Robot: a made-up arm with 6 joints.
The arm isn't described. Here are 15 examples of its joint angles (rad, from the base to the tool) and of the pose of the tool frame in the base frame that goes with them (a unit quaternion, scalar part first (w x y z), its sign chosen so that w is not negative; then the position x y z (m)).
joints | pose
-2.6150 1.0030 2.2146 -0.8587 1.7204 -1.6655 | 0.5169 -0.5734 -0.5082 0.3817 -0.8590 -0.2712 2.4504
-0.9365 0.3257 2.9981 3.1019 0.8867 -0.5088 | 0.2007 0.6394 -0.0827 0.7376 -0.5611 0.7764 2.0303
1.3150 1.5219 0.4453 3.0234 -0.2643 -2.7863 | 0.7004 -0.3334 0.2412 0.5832 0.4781 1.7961 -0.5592
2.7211 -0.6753 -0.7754 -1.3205 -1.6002 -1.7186 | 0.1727 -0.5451 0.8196 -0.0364 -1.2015 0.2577 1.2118
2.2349 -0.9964 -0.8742 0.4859 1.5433 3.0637 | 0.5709 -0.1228 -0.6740 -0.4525 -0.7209 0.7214 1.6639
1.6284 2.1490 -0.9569 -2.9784 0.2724 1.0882 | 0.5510 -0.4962 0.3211 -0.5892 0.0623 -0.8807 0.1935
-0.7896 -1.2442 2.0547 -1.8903 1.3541 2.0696 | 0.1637 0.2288 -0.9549 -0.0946 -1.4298 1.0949 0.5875
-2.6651 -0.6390 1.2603 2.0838 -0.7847 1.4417 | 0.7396 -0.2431 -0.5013 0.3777 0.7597 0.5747 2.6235
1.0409 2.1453 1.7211 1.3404 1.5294 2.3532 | 0.0344 -0.3353 -0.9221 -0.1902 0.8520 1.9616 0.0416
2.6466 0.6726 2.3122 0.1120 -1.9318 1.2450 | 0.1592 -0.2841 -0.5123 0.7947 -0.4893 0.2954 2.5081
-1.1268 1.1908 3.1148 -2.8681 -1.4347 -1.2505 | 0.5806 0.2854 0.4698 0.6006 0.0181 0.1260 2.1340
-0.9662 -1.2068 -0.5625 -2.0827 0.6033 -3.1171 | 0.6225 -0.3789 0.1829 -0.6599 0.3646 -0.7570 2.0086
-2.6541 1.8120 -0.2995 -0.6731 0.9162 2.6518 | 0.4725 0.2538 0.8385 -0.0962 -0.3673 -0.0472 -0.9343
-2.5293 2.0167 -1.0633 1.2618 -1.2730 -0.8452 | 0.0621 0.6013 0.7370 0.3023 0.4028 0.5762 0.2418
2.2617 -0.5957 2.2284 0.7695 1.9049 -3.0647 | 0.4495 0.1136 0.6907 -0.5550 0.8131 -1.2552 1.2956
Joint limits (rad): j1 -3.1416..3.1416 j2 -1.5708..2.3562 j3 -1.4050..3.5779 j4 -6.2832..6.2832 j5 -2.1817..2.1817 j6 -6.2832..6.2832
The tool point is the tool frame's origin. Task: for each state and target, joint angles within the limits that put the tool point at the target. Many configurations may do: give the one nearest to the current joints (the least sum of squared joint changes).
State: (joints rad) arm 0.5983 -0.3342 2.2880 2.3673 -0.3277 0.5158
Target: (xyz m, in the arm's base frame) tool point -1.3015 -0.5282 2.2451
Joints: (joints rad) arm 0.3573 -0.4251 1.9656 2.3744 -0.2181 0.5158
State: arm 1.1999 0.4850 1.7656 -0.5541 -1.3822 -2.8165
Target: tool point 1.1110 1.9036 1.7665
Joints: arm 1.0092 1.0565 1.4757 -0.5756 -0.5373 -2.8165
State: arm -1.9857 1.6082 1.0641 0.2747 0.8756 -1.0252
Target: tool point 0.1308 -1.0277 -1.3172
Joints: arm -1.4882 2.3562 0.8086 0.3224 0.5776 -1.0252
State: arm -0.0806 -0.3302 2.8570 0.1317 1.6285 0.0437
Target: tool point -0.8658 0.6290 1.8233
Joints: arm -0.5655 0.1008 2.5868 0.2592 1.6700 0.0437
